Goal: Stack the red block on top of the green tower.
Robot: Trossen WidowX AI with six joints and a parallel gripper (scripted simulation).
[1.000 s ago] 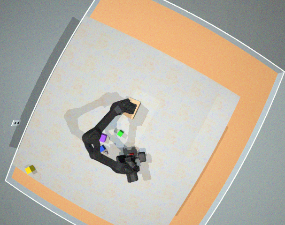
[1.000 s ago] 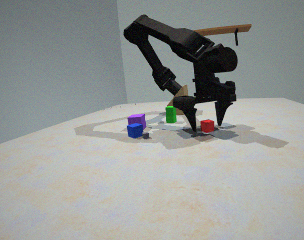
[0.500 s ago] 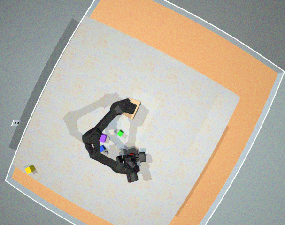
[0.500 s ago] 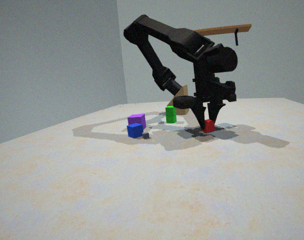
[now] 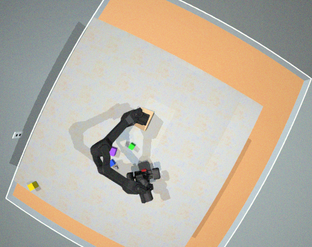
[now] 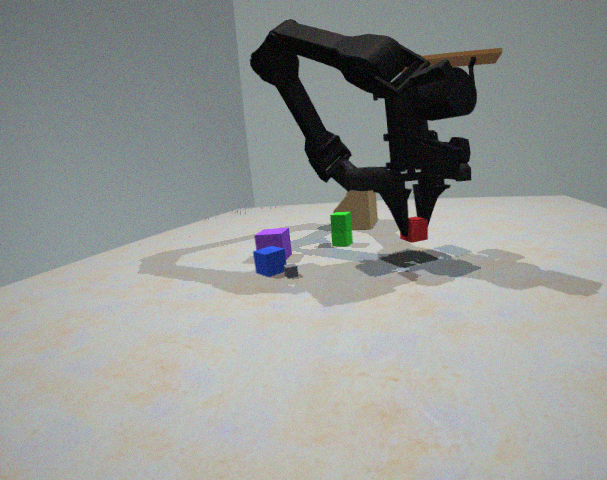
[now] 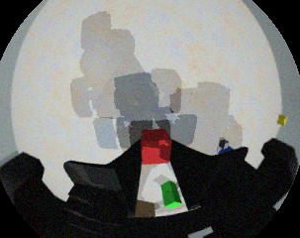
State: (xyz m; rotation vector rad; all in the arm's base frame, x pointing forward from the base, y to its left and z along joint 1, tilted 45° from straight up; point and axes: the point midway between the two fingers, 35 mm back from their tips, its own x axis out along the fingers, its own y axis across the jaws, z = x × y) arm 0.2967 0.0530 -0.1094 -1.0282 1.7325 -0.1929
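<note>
My gripper tip is 40 mm past the purple cube, 230 mm to the left of it and 20 mm above it. Round my gripper tip: blue cube: 40 mm ahead, 210 mm to the right, 20 mm below.
</note>
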